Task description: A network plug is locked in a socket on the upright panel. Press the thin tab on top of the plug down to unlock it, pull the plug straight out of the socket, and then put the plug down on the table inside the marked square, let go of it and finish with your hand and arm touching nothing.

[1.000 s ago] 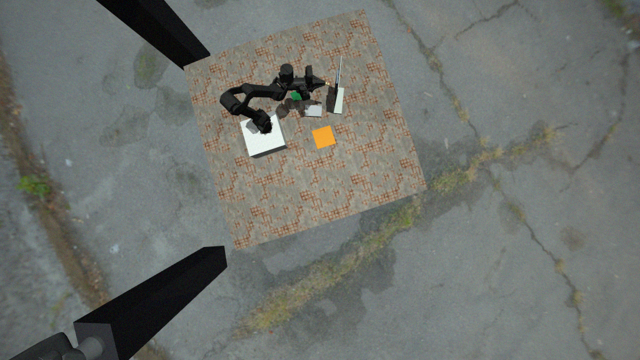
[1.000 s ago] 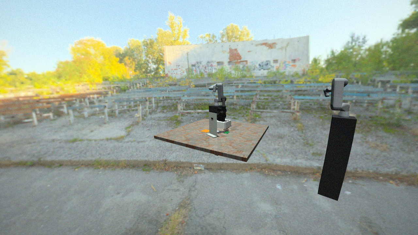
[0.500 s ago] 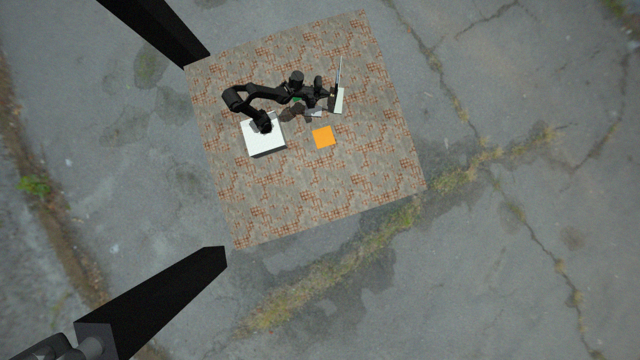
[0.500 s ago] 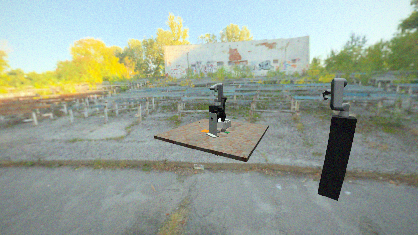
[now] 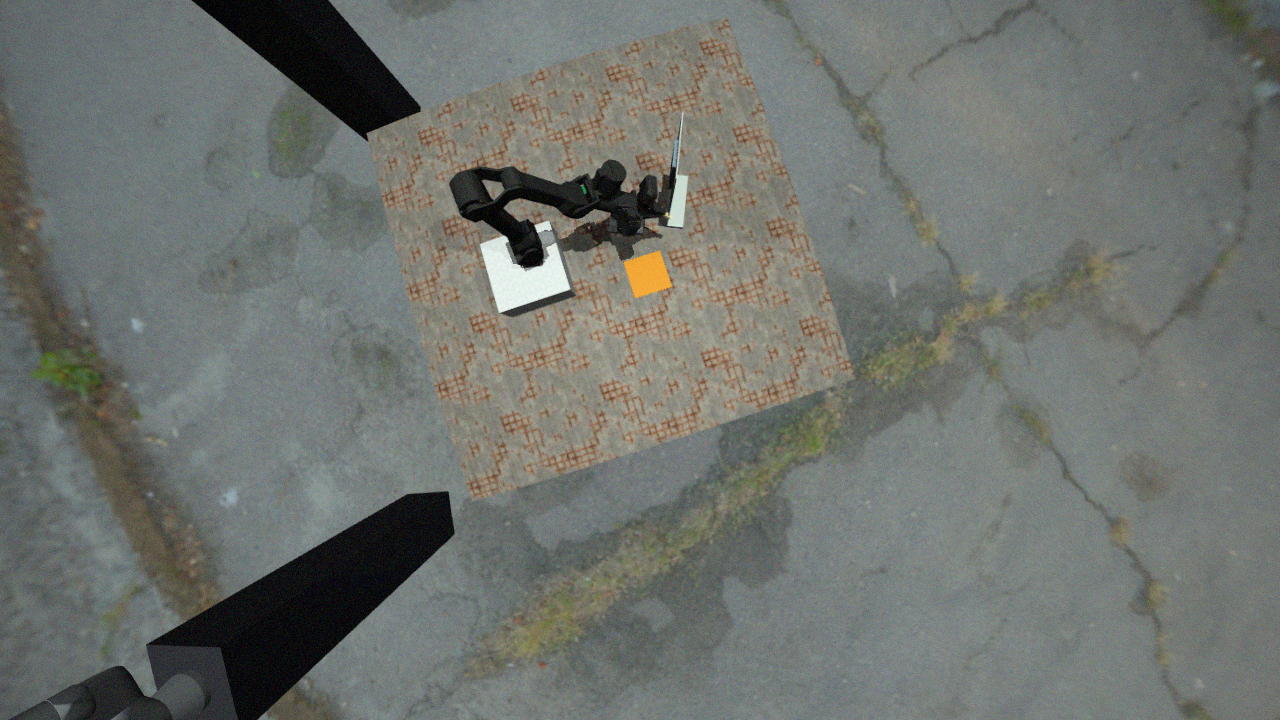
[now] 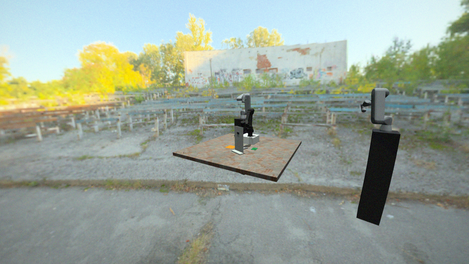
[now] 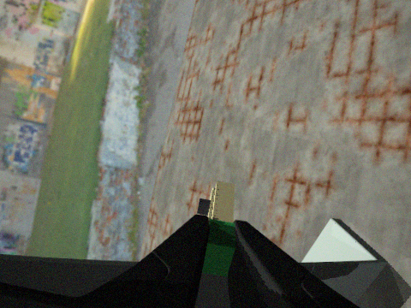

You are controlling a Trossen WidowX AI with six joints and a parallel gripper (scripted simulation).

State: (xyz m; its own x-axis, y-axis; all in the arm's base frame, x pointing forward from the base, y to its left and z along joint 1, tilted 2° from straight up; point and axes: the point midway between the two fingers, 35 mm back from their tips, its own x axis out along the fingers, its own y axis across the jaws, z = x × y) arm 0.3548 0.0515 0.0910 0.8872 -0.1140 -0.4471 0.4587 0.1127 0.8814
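My gripper tip is now 50 mm past the orange marked square, 120 mm to the left of it and 170 mm above it. Also, from my gripper tip: upright panel 40 mm ahead, 100 mm to the left, 30 mm below; green network plug 10 mm ahead; grey block 100 mm behind, 50 mm to the left, 170 mm below.
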